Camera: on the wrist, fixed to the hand. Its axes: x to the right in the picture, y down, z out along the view.
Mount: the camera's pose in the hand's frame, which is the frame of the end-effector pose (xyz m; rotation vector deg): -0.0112 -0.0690 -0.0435 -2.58 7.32 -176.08
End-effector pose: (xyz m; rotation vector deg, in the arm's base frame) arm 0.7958 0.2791 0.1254 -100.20 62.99 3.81
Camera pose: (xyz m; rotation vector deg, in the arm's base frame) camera 0.8185 0.2568 0.2013 -87.15 -123.05 -95.18
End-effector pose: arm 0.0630 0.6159 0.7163 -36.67 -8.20 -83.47
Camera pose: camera -0.0164 0.6059 0.6970 -9.39 32.81 95.84
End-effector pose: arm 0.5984 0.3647 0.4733 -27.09 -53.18 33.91
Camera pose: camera 0.6483 0.3005 0.4862 61.03 -31.06 -125.17
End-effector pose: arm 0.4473 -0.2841 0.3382 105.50 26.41 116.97
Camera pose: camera 0.4080 -0.2285 0.2919 -21.94 82.23 -15.51
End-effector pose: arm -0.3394 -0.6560 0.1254 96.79 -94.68 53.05
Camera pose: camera -0.2736 -0.6107 0.1454 90.57 90.39 -38.99
